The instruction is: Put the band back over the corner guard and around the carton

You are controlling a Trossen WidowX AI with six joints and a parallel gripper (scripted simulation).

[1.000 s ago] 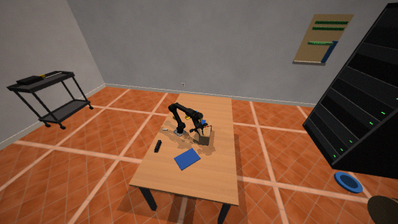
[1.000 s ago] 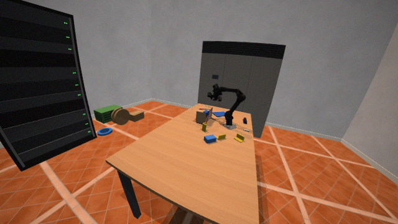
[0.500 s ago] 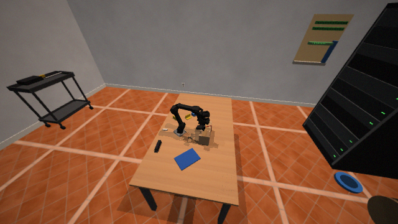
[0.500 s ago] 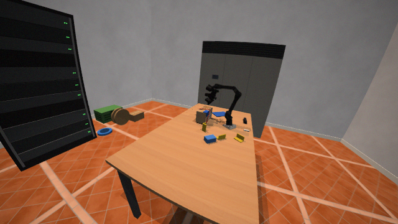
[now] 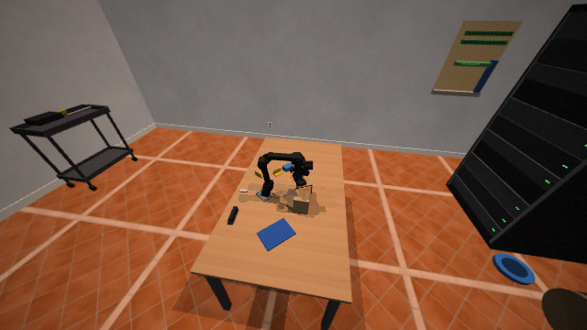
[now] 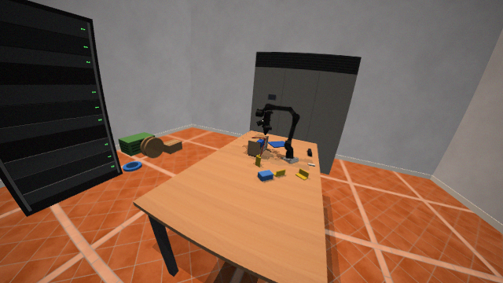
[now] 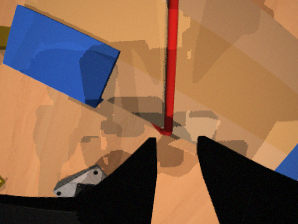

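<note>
The corner guard is 9 cm to the left of my hand, 8 cm below it and 2 cm ahead of it. The rest, counted from my hand: flat blue sheet: 29 cm to the right, 21 cm below, 15 cm behind; blue block: 42 cm to the left, 19 cm below, 8 cm behind; small white piece: 45 cm behind, 21 cm below, 11 cm to the left.
</note>
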